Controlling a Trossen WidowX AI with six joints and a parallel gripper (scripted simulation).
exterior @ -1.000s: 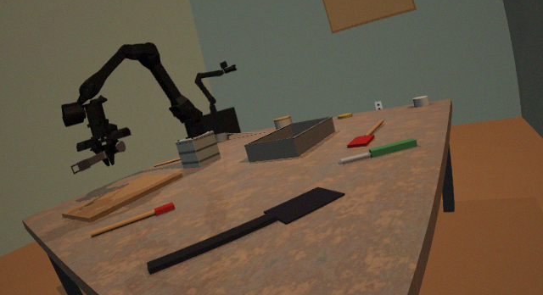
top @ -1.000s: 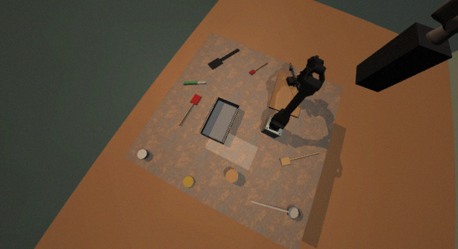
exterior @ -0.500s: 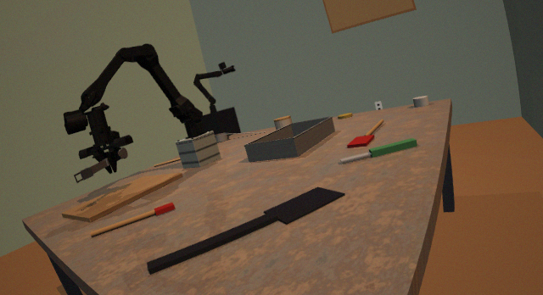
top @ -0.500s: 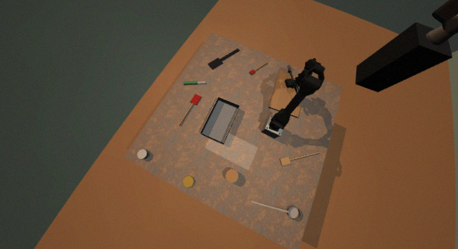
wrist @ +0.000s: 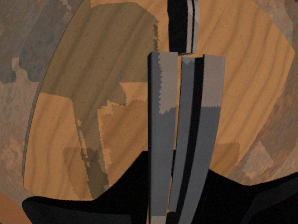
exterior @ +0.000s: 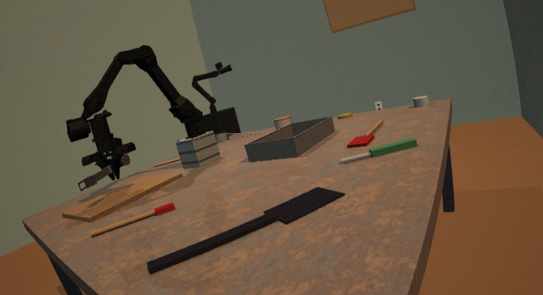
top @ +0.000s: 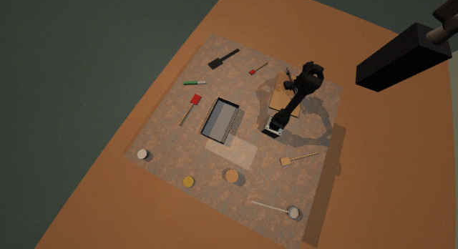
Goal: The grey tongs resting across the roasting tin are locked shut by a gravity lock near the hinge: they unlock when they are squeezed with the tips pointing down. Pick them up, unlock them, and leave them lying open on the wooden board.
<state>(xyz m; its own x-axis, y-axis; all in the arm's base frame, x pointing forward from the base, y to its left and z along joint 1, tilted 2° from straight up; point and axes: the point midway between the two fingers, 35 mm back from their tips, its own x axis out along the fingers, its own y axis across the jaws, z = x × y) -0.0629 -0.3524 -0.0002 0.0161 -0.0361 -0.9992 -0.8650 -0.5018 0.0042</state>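
The wooden board is 5 cm below my gripper tip. Round my gripper tip: grey roasting tin: 43 cm ahead, 42 cm to the left, 3 cm below; then black spatula: 63 cm ahead, 12 cm to the right, 6 cm below; then small red spatula: 31 cm ahead, 12 cm to the right, 6 cm below.
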